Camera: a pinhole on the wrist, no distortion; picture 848 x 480 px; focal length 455.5 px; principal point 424.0 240.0 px. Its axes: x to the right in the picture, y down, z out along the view. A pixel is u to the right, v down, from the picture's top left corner.
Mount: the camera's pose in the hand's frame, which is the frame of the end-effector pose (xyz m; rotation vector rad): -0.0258 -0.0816 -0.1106 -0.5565 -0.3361 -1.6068
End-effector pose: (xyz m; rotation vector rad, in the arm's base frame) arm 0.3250 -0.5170 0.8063 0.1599 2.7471 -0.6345
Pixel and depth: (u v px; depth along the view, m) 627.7 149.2 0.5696
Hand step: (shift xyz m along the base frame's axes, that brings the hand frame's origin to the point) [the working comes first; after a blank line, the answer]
In the camera's frame: 0.2547 -0.1135 0.5696

0.2039 -0.2160 -0.4254
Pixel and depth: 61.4 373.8 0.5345
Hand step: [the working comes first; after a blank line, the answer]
In the camera's frame: -0.4255 0.1570 0.5345

-0.0955 0.4509 -0.3733
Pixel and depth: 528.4 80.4 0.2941
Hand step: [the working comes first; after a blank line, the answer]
In the camera's frame: 0.0674 -0.1030 0.2941

0.1362 -0.0589 -0.1393
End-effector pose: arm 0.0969 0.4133 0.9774 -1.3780 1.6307 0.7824
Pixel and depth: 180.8 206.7 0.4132
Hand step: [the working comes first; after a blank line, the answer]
In the camera's frame: -0.2206 -0.0302 0.4132

-0.2942 0.1613 -0.0879
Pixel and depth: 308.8 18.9 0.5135
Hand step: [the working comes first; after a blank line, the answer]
In the camera's frame: -0.1299 -0.2493 0.5135

-0.2559 0.3902 0.0236
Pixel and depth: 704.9 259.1 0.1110
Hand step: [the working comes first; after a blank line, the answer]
In the camera's frame: 0.0685 0.0047 0.1110

0.0838 0.0029 0.0024
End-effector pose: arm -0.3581 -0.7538 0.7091 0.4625 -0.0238 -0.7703
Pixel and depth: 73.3 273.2 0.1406
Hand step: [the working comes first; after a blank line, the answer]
In the camera's frame: -0.1083 0.0102 0.1406

0.0722 0.0647 -0.0147
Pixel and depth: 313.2 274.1 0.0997
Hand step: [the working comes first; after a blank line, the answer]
In the camera's frame: -0.0243 0.0075 0.0997

-0.0002 0.0115 -0.0406
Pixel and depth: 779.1 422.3 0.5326
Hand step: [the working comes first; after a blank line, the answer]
In the camera's frame: 0.4152 0.2132 0.5326

-0.0375 -0.4894 0.3724
